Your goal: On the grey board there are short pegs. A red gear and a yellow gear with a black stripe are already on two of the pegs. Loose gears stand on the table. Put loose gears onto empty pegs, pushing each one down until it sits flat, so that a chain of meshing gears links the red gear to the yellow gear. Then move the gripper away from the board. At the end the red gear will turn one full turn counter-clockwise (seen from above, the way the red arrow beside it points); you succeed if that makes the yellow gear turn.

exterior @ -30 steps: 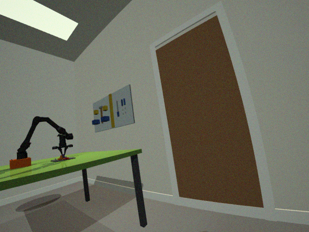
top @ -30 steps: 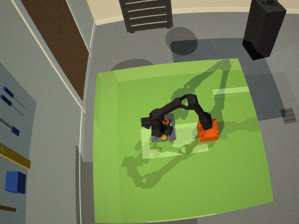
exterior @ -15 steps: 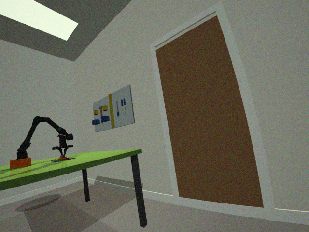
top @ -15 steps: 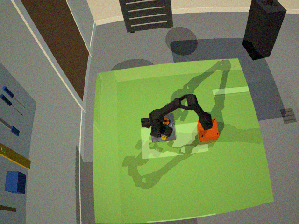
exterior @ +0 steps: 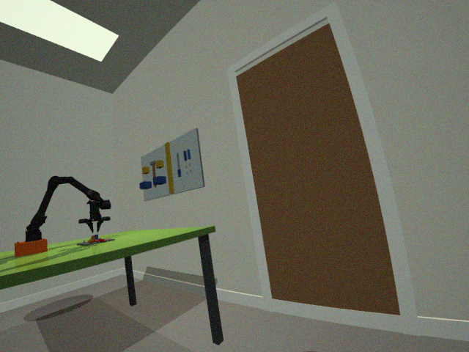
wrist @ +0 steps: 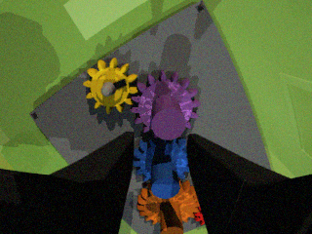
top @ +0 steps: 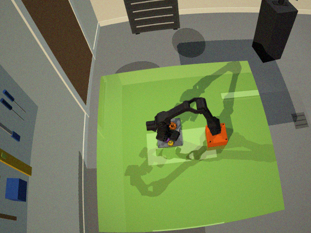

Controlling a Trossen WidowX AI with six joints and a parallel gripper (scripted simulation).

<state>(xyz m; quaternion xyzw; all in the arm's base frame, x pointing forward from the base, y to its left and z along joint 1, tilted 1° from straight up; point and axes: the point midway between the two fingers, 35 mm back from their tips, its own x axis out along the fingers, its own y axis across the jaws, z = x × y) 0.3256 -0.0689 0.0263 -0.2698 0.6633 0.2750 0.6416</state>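
Right now my gripper tip is 40 mm above the purple gear and 10 mm short of it. From my gripper tip the other things lie so: yellow gear (50 mm below, 40 mm to the left, 10 mm behind); then board (60 mm below, 50 mm to the right, 30 mm behind); then blue gear (40 mm to the right, 40 mm below, 30 mm behind).
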